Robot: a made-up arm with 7 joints. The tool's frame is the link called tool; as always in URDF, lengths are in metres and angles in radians. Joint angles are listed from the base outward. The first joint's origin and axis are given. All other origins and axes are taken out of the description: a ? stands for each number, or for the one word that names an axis. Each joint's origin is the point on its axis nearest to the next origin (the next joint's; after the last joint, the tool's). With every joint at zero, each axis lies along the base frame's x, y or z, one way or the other. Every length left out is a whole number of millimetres.
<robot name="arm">
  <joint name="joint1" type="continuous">
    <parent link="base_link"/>
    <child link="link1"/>
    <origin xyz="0 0 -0.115"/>
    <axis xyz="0 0 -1"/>
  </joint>
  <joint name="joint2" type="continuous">
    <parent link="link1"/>
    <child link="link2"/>
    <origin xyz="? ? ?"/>
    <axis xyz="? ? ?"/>
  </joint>
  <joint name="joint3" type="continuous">
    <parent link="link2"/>
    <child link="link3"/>
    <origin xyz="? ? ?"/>
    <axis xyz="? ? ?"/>
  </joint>
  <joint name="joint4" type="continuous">
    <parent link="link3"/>
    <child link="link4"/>
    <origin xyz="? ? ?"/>
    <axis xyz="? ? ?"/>
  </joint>
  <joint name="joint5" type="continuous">
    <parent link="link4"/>
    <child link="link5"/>
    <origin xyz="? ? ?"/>
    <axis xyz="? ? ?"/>
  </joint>
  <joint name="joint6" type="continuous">
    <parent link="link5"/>
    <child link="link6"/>
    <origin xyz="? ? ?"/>
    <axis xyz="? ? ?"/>
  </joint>
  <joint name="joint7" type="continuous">
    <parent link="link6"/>
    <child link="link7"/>
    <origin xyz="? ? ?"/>
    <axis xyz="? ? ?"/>
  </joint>
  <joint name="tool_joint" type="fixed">
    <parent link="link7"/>
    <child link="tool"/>
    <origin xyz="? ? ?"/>
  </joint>
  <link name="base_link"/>
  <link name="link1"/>
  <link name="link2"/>
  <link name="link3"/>
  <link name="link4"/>
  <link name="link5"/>
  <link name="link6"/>
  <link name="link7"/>
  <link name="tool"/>
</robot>
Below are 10 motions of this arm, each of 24 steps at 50 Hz.
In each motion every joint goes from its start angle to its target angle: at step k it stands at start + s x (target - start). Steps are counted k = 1, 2, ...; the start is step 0. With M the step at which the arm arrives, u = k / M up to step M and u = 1 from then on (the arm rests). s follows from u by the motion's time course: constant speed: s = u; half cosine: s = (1 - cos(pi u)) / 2; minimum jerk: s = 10 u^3 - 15 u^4 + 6 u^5.
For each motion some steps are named. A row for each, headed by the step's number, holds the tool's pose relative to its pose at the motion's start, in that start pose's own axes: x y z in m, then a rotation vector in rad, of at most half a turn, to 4 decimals.
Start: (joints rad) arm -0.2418 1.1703 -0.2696 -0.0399 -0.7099 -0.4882 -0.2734
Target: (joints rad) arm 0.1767 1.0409 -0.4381 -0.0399 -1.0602 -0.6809 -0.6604
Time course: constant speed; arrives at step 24
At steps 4, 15, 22, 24:
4: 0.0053 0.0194 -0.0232 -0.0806 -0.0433 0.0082
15: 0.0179 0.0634 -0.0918 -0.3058 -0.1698 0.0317
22: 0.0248 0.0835 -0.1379 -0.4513 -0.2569 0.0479
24: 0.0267 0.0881 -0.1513 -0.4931 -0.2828 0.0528

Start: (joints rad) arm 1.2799 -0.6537 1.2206 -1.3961 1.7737 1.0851 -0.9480
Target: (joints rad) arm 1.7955 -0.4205 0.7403 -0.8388 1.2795 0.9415 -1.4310
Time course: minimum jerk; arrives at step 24
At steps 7, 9, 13, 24:
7: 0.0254 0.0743 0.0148 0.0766 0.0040 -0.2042
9: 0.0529 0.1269 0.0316 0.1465 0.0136 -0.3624
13: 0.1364 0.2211 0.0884 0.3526 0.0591 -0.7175
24: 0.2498 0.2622 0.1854 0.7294 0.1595 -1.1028

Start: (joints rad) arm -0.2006 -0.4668 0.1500 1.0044 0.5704 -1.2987 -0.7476
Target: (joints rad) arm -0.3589 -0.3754 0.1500 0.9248 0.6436 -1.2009 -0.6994
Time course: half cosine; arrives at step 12
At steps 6, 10, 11, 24:
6: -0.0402 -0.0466 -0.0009 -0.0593 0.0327 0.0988
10: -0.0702 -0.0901 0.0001 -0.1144 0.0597 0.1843
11: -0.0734 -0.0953 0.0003 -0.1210 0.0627 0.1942
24: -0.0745 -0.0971 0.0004 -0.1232 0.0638 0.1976

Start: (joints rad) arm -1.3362 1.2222 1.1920 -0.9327 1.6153 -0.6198 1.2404
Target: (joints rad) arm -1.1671 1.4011 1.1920 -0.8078 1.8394 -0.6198 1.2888
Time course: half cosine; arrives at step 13
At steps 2, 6, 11, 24:
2: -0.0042 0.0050 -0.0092 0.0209 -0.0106 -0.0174
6: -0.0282 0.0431 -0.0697 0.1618 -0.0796 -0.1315
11: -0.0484 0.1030 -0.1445 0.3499 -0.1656 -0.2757
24: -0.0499 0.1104 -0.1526 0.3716 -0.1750 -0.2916

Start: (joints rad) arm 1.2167 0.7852 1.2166 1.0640 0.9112 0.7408 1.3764
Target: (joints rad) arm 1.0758 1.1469 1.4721 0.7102 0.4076 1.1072 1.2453
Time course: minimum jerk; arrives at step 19
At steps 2, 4, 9, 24:
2: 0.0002 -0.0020 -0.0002 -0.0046 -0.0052 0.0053
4: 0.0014 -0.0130 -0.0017 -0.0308 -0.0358 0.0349
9: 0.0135 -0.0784 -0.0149 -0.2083 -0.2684 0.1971
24: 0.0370 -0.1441 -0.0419 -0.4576 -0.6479 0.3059

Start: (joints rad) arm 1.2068 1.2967 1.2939 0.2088 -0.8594 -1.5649 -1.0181
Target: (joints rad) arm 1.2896 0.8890 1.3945 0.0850 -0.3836 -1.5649 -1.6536
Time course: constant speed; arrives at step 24
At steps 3, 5, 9, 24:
3: -0.0006 0.0120 0.0144 -0.0494 0.0922 0.0194
5: 0.0000 0.0197 0.0240 -0.0841 0.1533 0.0371
9: 0.0034 0.0343 0.0427 -0.1569 0.2737 0.0841
24: 0.0363 0.0864 0.0996 -0.4582 0.6788 0.3955

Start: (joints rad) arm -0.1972 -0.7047 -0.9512 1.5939 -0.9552 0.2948 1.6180
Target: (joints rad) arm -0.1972 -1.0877 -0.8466 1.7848 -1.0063 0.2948 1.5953
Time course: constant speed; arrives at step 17
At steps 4, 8, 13, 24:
4: -0.0010 -0.0125 -0.0268 -0.1316 -0.0335 0.0317
8: -0.0019 -0.0276 -0.0519 -0.2627 -0.0651 0.0662
13: -0.0026 -0.0498 -0.0807 -0.4259 -0.1016 0.1132
24: -0.0031 -0.0699 -0.1014 -0.5557 -0.1285 0.1539

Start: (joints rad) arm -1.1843 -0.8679 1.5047 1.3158 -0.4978 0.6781 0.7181
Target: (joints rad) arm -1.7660 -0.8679 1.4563 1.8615 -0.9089 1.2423 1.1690
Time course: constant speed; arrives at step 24
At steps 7, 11, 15, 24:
7: -0.0297 0.0024 -0.0087 -0.0383 -0.2564 -0.1687
11: -0.0448 0.0041 -0.0133 -0.0603 -0.3936 -0.2734
15: -0.0588 0.0061 -0.0178 -0.0824 -0.5230 -0.3842
24: -0.0866 0.0117 -0.0268 -0.1326 -0.7803 -0.6556

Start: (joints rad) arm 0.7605 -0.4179 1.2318 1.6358 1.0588 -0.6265 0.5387
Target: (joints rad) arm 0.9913 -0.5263 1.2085 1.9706 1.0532 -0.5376 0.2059
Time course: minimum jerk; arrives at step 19
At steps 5, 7, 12, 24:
5: 0.0080 0.0168 -0.0167 -0.0327 -0.0341 -0.0277
7: 0.0192 0.0372 -0.0373 -0.0735 -0.0755 -0.0636
12: 0.0657 0.0995 -0.1012 -0.2053 -0.2003 -0.1904
24: 0.0983 0.1317 -0.1351 -0.2791 -0.2644 -0.2690

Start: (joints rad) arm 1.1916 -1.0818 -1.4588 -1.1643 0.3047 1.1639 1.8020
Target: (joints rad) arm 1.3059 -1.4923 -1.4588 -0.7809 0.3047 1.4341 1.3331
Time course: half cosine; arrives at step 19
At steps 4, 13, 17, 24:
4: -0.0106 0.0126 -0.0062 -0.0489 -0.0528 -0.0596
13: -0.0444 0.0992 -0.0402 -0.3230 -0.2621 -0.5138
17: -0.0429 0.1239 -0.0454 -0.3874 -0.2776 -0.6668
24: -0.0423 0.1271 -0.0458 -0.3954 -0.2779 -0.6879

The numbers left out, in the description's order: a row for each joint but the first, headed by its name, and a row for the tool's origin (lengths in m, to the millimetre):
joint2: xyz -0.077 -0.012 0, axis 0 -1 0
joint3: xyz 0.154 0 0.102, axis -1 0 0
joint4: xyz 0 0.004 0.38, axis 0 0 -1
joint5: xyz -0.063 0.117 0, axis 0 1 0
joint6: xyz -0.197 0 -0.004, axis -1 0 0
joint7: xyz 0 0.013 -0.1, axis 1 0 0
tool: xyz 0 -0.054 0.059

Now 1 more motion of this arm.
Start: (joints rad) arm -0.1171 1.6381 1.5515 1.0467 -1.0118 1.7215 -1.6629
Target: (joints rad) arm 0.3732 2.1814 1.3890 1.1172 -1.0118 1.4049 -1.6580
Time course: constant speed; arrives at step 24
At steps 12, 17, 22, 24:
12: 0.0355 -0.0007 -0.0020 -0.1064 0.1463 0.1683
17: 0.0520 0.0052 -0.0090 -0.1336 0.2223 0.2504
22: 0.0681 0.0142 -0.0207 -0.1497 0.3073 0.3372
24: 0.0743 0.0187 -0.0267 -0.1529 0.3438 0.3729

